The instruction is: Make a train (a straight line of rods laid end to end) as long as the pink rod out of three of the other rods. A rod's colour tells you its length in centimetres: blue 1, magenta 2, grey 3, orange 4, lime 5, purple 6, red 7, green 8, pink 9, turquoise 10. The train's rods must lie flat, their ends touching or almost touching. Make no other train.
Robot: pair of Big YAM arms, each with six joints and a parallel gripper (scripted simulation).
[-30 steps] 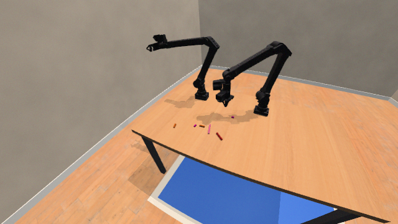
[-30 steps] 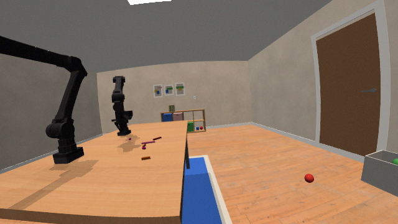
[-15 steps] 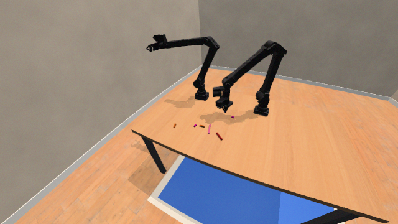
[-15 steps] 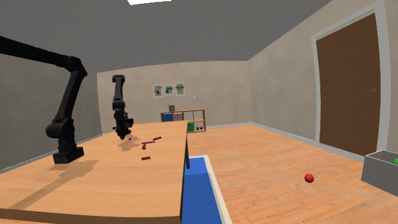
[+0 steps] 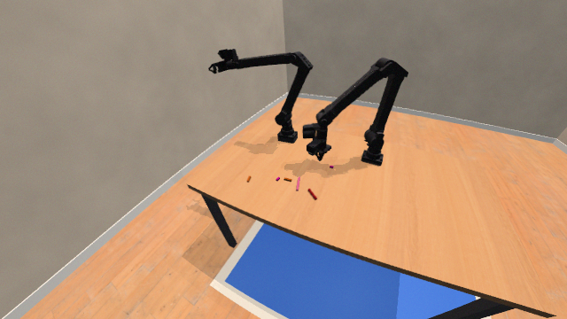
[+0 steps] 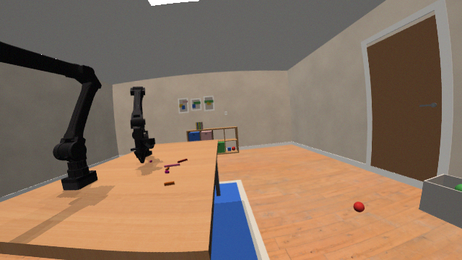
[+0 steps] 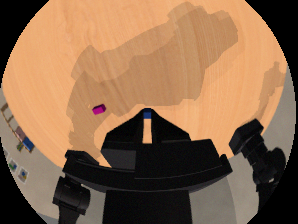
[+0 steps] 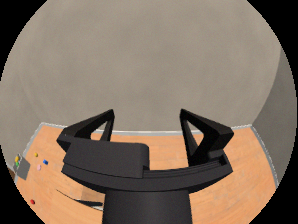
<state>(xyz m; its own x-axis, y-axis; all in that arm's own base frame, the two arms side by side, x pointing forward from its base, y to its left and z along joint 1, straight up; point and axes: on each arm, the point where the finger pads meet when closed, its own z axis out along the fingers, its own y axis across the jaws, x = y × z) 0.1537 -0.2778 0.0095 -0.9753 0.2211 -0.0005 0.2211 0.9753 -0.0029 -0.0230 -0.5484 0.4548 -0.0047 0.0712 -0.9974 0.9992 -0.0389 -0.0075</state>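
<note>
The tiny blue rod lies right at my left hand. The rest, counted from my left hand: red rod (25 cm ahead, 6 cm to the left, 2 cm below); pink rod (21 cm ahead, 4 cm to the right, 2 cm below).
</note>
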